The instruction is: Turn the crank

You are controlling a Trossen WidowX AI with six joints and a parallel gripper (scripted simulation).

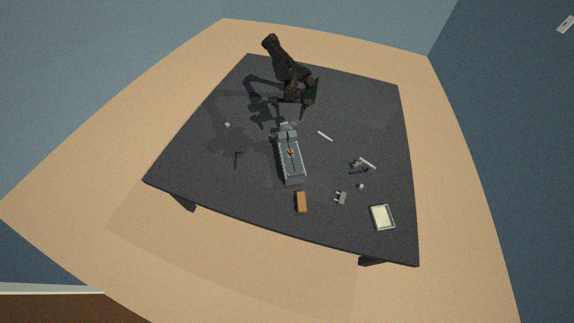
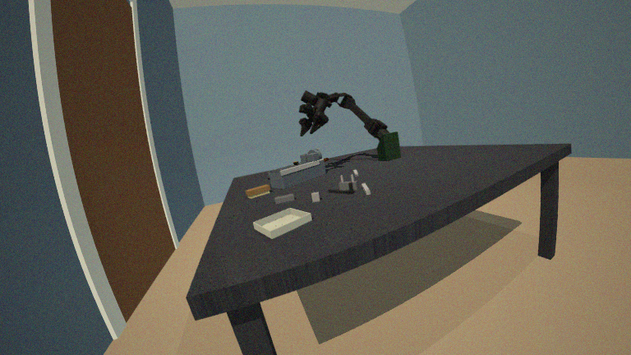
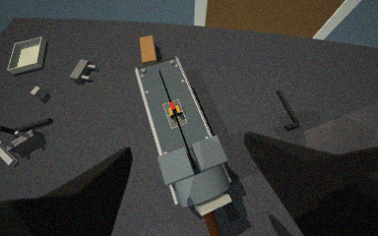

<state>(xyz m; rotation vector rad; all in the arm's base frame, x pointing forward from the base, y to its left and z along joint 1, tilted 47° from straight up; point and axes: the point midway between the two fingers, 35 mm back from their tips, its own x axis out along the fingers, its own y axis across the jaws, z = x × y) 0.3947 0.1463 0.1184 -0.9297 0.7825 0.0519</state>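
My gripper tip is now 70 mm past the crank, 50 mm to the left of it and 130 mm above it. The rest, counted from my gripper tip: orange crank handle (80 mm behind, 60 mm to the right, 140 mm below); then red pointer (80 mm ahead, 50 mm to the left, 120 mm below); then orange block (250 mm ahead, 170 mm to the left, 190 mm below).
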